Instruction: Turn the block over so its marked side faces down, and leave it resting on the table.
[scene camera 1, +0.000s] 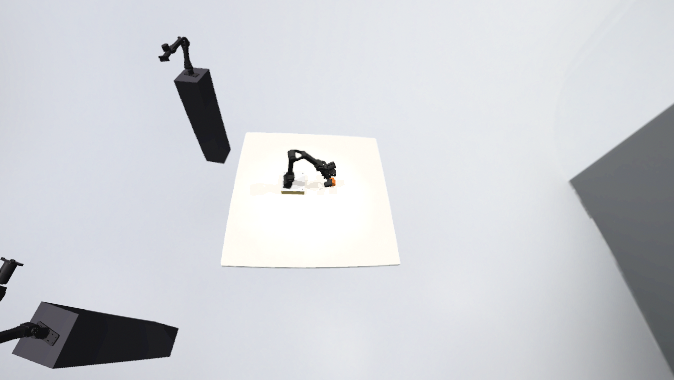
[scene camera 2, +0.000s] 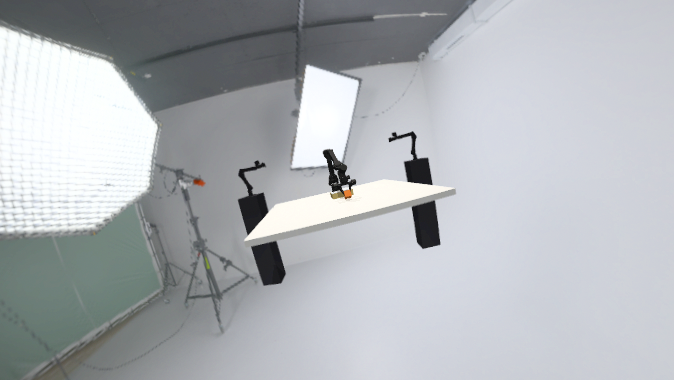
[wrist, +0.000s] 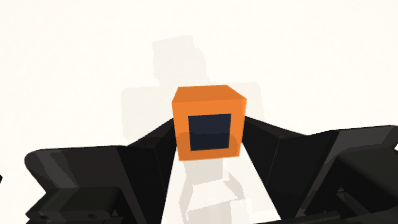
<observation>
My gripper (wrist: 206, 120) carries an orange block.
</observation>
